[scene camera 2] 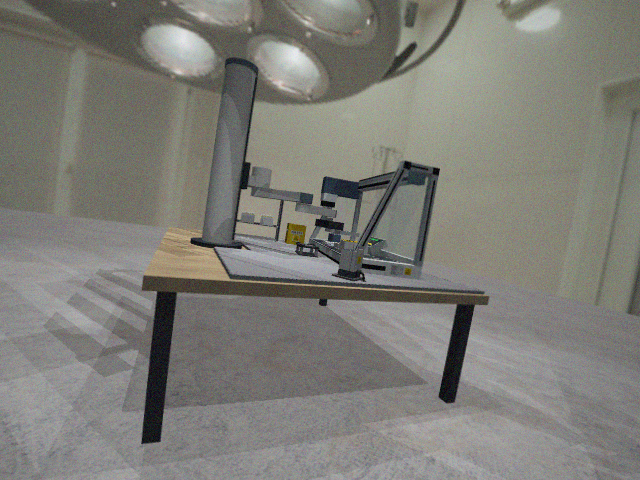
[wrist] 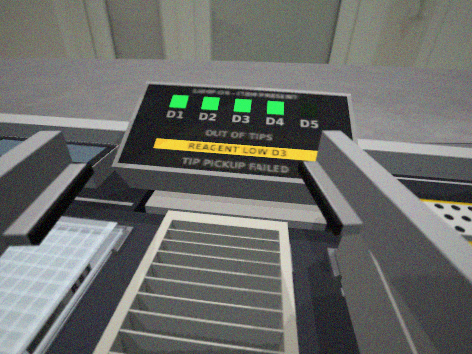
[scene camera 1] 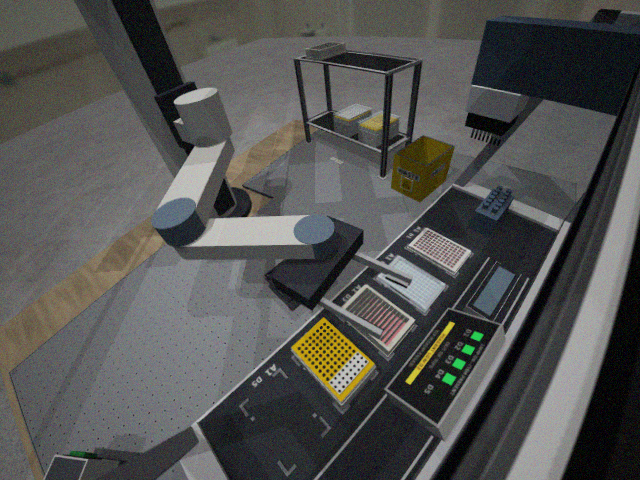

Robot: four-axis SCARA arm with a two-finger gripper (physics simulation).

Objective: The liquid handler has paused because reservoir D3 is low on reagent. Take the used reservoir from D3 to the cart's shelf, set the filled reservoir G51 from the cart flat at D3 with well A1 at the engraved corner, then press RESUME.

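Frame: origin at the arm's base, x ahead, y left, z up, level; centimetres.
Where they show: gripper, fingertip midpoint: (scene camera 2: 353, 233) (wrist: 198, 150) (scene camera 1: 397, 306); arm's base at its link origin: (scene camera 2: 216, 245) (scene camera 1: 218, 211).
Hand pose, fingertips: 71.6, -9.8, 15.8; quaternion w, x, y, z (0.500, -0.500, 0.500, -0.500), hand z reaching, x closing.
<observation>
Each offset is from my fingertips to the centre of the thing, as dx, dy, dz. "spot": to the spot under its first point.
The used reservoir {-3.5, -0.3, -7.9} (scene camera 1: 385, 312) (wrist: 215, 285), cream-rimmed with long parallel channels, sits flat at D3, with pinkish channels in the scene view. My gripper (scene camera 1: 390, 303) (wrist: 198, 150) is open above it, one finger over each long side, and the fingertips stand wider apart than its rim. A small grey tray {-59.8, +68.6, +22.0} (scene camera 1: 324, 50) rests on the cart's {spot: -27.0, +52.8, +5.1} (scene camera 1: 387, 126) top at its far left; its label is too small to read. The control panel (scene camera 1: 419, 405) (wrist: 135, 145) shows REAGENT LOW D3 in yellow, with lamps D1 to D4 green and D5 dark. The RESUME button cannot be made out.
A yellow tip rack {-5.8, -12.5, -6.2} (scene camera 1: 324, 346) (wrist: 452, 215) stands at D4 beside one finger, a pale plate {-1.1, +11.8, -8.7} (scene camera 1: 421, 286) (wrist: 35, 280) at D2 beside the other. A reddish plate {+1.3, +24.0, -8.7} (scene camera 1: 439, 249) is at D1. The yellow waste bin {-14.7, +54.9, -7.8} (scene camera 1: 405, 178) (scene camera 2: 295, 234) stands near the cart. A pipetting head {+1.6, +44.2, +20.7} (scene camera 1: 493, 105) hangs at right.
</observation>
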